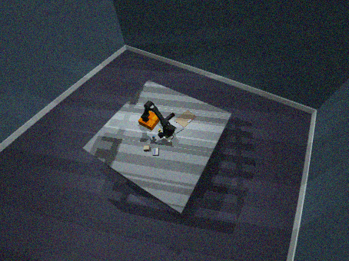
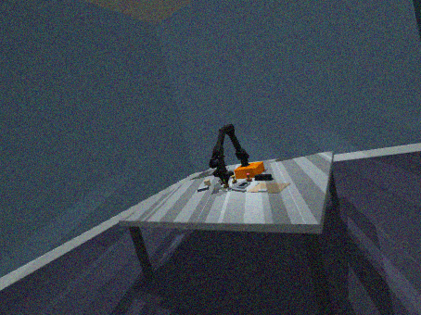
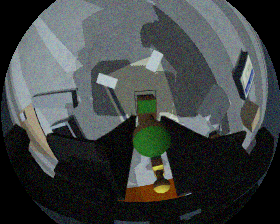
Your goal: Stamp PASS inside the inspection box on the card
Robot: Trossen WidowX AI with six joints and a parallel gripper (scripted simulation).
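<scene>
Now: gripper tip right at the green-knob stamp. The rest, counted from my gripper tip: dark rectangular pad: 20 mm behind, 140 mm to the left, 20 mm below; then white card: 10 mm ahead, 30 mm below; then blue-knob stamp: 100 mm behind, 110 mm to the right, 10 mm below.
</scene>
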